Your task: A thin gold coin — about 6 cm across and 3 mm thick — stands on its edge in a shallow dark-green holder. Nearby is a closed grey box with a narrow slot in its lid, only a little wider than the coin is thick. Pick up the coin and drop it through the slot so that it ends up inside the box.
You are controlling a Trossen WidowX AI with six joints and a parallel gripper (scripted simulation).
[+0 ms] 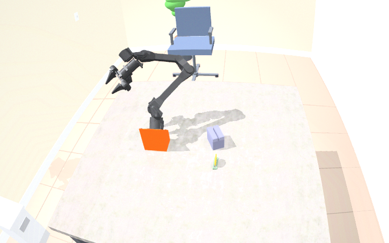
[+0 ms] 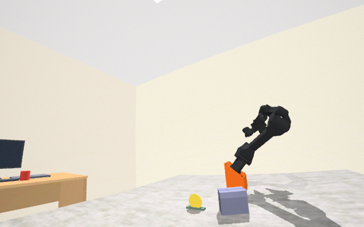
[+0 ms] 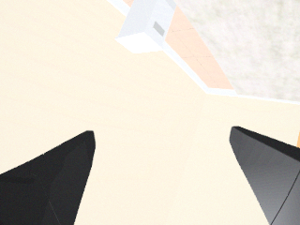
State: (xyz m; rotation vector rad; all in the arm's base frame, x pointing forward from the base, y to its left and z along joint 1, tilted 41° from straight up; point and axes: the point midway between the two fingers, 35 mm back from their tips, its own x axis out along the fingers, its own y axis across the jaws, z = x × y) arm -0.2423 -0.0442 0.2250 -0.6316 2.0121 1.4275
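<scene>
My gripper tip is now 55 cm short of the gold coin, 22 cm to the left of it and 27 cm above it.
</scene>
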